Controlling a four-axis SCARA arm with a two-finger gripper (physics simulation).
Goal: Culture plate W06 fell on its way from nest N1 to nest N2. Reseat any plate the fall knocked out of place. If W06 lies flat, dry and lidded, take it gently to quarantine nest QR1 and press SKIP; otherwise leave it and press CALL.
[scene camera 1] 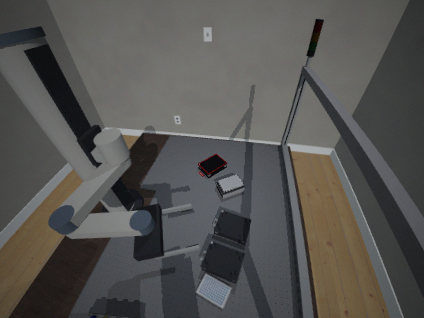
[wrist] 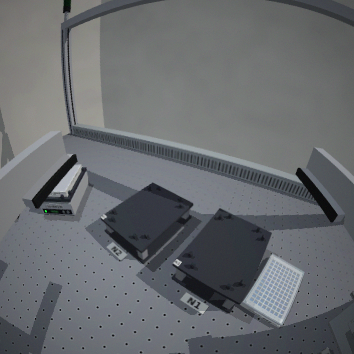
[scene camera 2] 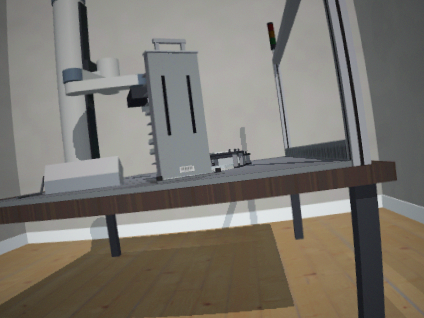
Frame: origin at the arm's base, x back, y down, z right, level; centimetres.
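Seen in the pictures: gripper, between the fingertips: (scene camera 1: 195, 224) (wrist: 191, 148); arm's base, origin of its link: (scene camera 1: 123, 207).
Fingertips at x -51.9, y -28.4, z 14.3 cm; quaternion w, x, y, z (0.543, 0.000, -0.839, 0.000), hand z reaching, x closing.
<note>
Offsets run from my fingertips to a thing's top centre. "pt": to the spot under its first point.
A white gridded plate @(dy +25.5, dx -9.5, dz +16.3 cm) (scene camera 1: 214, 290) (wrist: 275, 289), presumably W06, lies flat on the table beside nest N1 @(dy +20.4, dx -11.5, dz +4.6 cm) (scene camera 1: 222, 261) (wrist: 225, 255), on the side away from nest N2 @(dy +21.5, dx -14.0, dz -13.1 cm) (scene camera 1: 232, 226) (wrist: 149, 217). Its label cannot be read, and I cannot tell if a lid is on; no spill shows around it. Both nests have dark flat tops. A white plate @(dy +20.2, dx -9.8, dz -38.3 cm) (scene camera 1: 230, 183) (wrist: 67, 181) sits on the shaker. The red-edged black nest @(dy +22.5, dx +4.3, dz -54.9 cm) (scene camera 1: 212, 164), likely QR1, stands beyond it. My gripper (scene camera 1: 195, 227) (wrist: 191, 148) is open and empty, above the table, its fingers wide apart. The SKIP and CALL buttons cannot be made out.
A tall grey plate tower (scene camera 2: 177, 110) hides the fingers in scene camera 2. A pale box @(dy +18.7, dx +25.5, dz +38.0 cm) (scene camera 2: 85, 175) stands left of it. A metal frame (scene camera 1: 292, 220) (scene camera 2: 345, 80) runs along the table side, with a signal light @(pt dy -49.1, dx -46.3, dz -83.0 cm) (scene camera 1: 315, 37) (scene camera 2: 271, 35) by its far post.
</note>
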